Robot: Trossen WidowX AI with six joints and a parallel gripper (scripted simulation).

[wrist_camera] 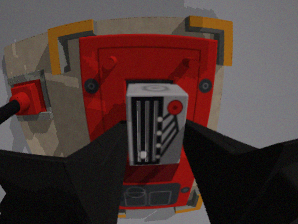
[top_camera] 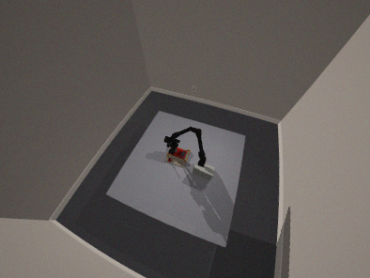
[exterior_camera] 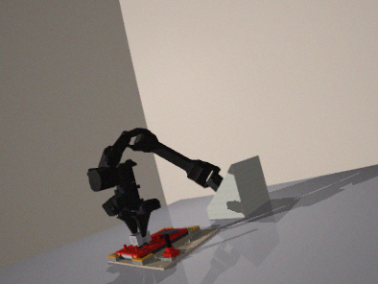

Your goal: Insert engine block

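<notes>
My gripper tip is now 1 cm above the engine block.
</notes>
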